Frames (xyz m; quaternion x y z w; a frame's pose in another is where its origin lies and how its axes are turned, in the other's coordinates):
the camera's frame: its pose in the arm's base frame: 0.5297 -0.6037 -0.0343 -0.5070 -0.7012 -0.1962 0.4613
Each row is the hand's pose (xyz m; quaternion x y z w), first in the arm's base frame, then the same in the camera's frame.
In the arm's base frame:
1: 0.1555 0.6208 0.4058 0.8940 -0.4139 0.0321 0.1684
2: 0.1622 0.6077 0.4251 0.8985 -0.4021 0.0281 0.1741
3: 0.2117 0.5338 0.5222 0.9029 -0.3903 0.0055 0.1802
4: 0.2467 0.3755 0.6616 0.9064 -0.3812 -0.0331 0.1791
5: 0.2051 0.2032 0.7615 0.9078 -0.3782 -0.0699 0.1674
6: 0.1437 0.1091 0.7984 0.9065 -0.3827 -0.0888 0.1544
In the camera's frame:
1: 1.0438 0.0822 0.8584 -0.6015 -0.0863 0.7889 0.0916
2: 1.0528 0.0791 0.8361 -0.6013 -0.0986 0.7867 0.0988
3: 1.0928 0.0743 0.7107 -0.5883 -0.1207 0.7931 0.1020
4: 1.1247 0.0139 0.5081 -0.5605 -0.1443 0.8089 0.1031
5: 1.1204 -0.1129 0.3490 -0.5288 -0.1565 0.8277 0.1041
6: 1.1054 -0.2132 0.2882 -0.5093 -0.1546 0.8404 0.1026

